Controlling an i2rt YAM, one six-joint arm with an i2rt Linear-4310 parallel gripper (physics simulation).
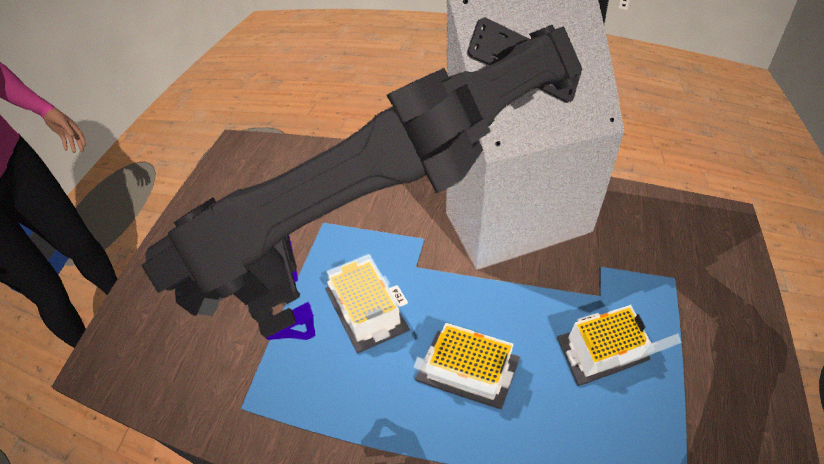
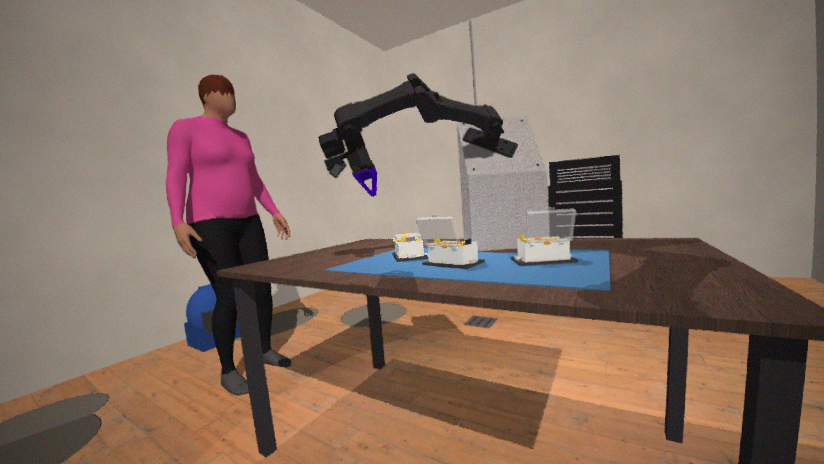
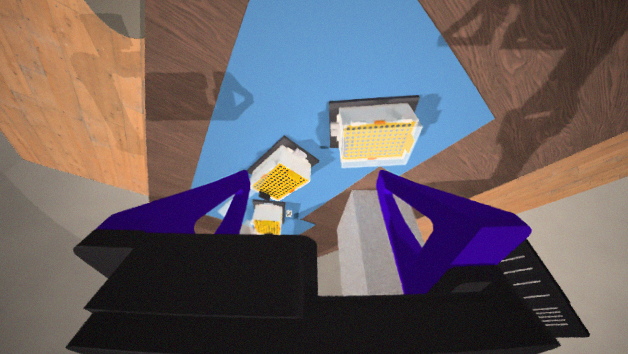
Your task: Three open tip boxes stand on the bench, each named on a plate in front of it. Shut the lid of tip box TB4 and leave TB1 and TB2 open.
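Seen in the pictures: gripper, fingertip midpoint: (image 1: 301,308) (image 2: 373,195) (image 3: 313,177); arm's base, link origin: (image 2: 489,143).
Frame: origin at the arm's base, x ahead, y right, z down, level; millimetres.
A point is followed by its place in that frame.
Observation:
Tip box TB4 (image 1: 374,325) @(x 357, y 103, z 357 mm) (image 2: 408,249) @(x 360, y 106, z 360 mm) (image 3: 378,137) @(x 343, y 162, z 317 mm), white with yellow racks, has its clear lid (image 1: 360,288) @(x 323, y 148, z 317 mm) lying over the tips; whether it is latched cannot be told. Its name plate (image 1: 397,295) @(x 264, y 114, z 392 mm) reads TB4. The middle box (image 1: 469,357) @(x 348, y -73, z 337 mm) (image 2: 452,253) (image 3: 281,180) @(x 348, y -59, z 336 mm) has its lid (image 2: 437,228) @(x 422, y -90, z 280 mm) standing open. The right box (image 1: 612,340) (image 2: 543,250) @(x 240, y -306, z 357 mm) (image 3: 268,212) @(x 240, y -239, z 361 mm) also has its lid (image 1: 666,344) @(x 242, y -364, z 251 mm) (image 2: 550,224) @(x 260, y -336, z 285 mm) open. Which of these is TB1 or TB2 cannot be read. My gripper (image 1: 302,302) @(x 467, y 131, z 173 mm) (image 2: 373,192) @(x 467, y 131, z 173 mm) (image 3: 313,177) @(x 467, y 131, z 173 mm) is open and empty, high above the bench and beside TB4, apart from it.
The boxes stand on dark bases on a blue mat (image 1: 322,397) @(x 510, y 121, z 395 mm) (image 2: 490,276) @(x 426, y -257, z 394 mm) (image 3: 320,45) @(x 482, y 154, z 394 mm), on a brown bench (image 1: 172,357) @(x 610, y 427, z 397 mm) (image 2: 691,276) @(x 222, y -622, z 397 mm). A grey pedestal (image 1: 536,184) @(x 61, y -61, z 201 mm) (image 2: 501,190) @(x 51, y -71, z 184 mm) (image 3: 367,250) @(x 128, y 20, z 221 mm) carries the arm behind them. A person (image 2: 213,167) stands left of the bench.

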